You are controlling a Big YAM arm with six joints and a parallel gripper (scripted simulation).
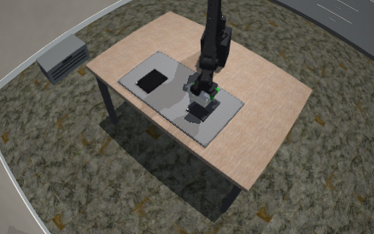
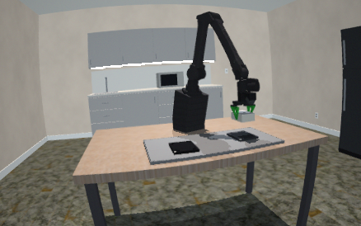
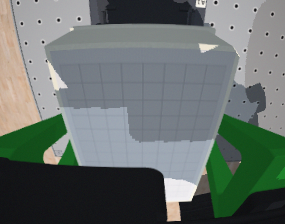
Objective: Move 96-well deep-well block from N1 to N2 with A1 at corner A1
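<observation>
The deep-well block lies 1 cm above my hand. Also, from my hand: black plate nest 36 cm to the right, 11 cm below, 8 cm ahead.
</observation>
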